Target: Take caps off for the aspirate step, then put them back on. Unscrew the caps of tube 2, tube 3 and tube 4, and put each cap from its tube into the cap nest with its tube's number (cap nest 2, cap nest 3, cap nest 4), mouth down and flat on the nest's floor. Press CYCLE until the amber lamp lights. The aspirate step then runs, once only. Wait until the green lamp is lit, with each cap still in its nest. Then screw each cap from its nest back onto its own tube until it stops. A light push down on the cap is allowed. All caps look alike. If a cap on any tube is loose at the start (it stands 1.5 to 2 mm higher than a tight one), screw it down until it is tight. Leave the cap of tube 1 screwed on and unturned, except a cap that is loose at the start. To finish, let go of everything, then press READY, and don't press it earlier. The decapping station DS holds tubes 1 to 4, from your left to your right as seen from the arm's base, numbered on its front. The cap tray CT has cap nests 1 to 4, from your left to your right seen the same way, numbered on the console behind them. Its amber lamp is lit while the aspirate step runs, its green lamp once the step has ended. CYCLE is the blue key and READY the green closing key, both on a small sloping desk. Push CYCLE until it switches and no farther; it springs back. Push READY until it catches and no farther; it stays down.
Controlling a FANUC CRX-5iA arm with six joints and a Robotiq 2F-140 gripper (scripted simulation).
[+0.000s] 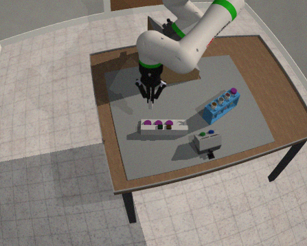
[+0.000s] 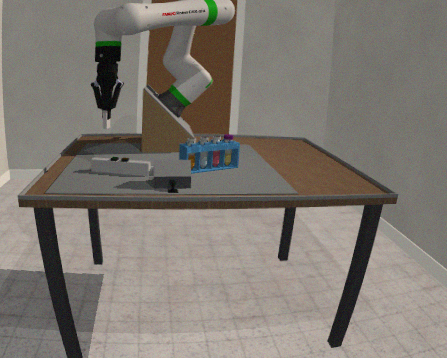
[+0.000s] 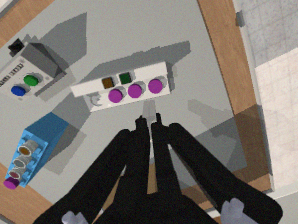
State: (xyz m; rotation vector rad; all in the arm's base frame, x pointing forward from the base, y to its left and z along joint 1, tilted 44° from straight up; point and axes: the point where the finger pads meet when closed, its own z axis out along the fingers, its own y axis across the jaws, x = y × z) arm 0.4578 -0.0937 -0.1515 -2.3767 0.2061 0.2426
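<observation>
My hand is 110 mm short of the blue key, 270 mm to the right of it and 120 mm above it. The rest, counted from my hand: green key (110 mm ahead, 230 mm to the left, 120 mm below); then sloping key desk (130 mm ahead, 250 mm to the left, 130 mm below).
</observation>
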